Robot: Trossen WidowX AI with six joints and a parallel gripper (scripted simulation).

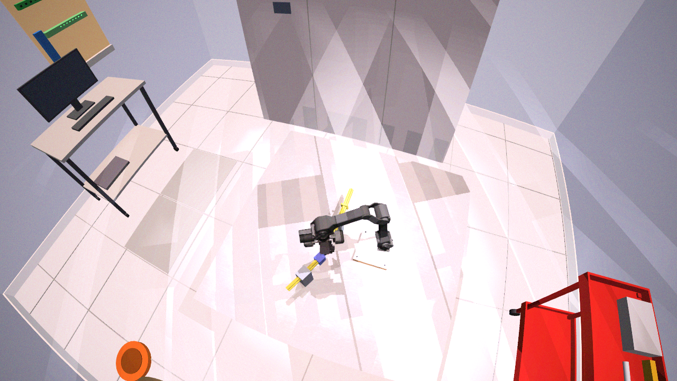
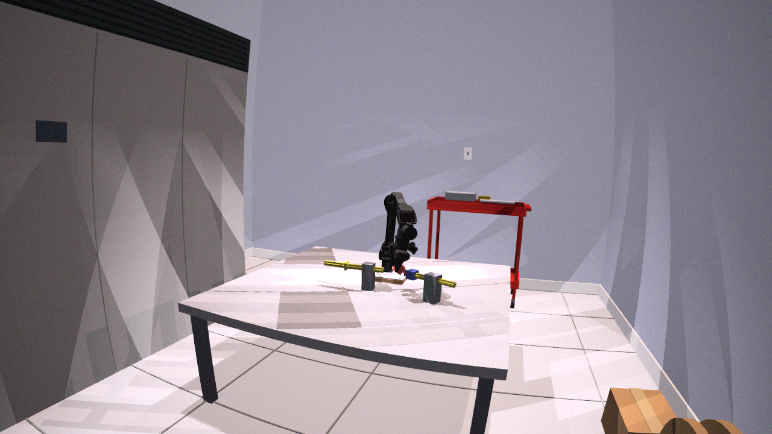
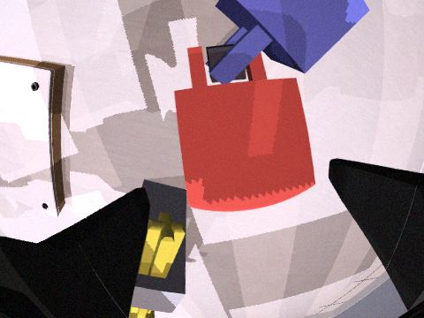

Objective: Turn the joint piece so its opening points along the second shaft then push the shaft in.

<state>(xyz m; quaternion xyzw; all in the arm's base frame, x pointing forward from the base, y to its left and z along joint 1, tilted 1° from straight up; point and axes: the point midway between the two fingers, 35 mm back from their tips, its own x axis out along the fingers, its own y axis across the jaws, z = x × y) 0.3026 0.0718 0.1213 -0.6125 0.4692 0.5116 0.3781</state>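
Now: gripper tip 20 mm to the right of the red square joint piece and 10 mm past it.
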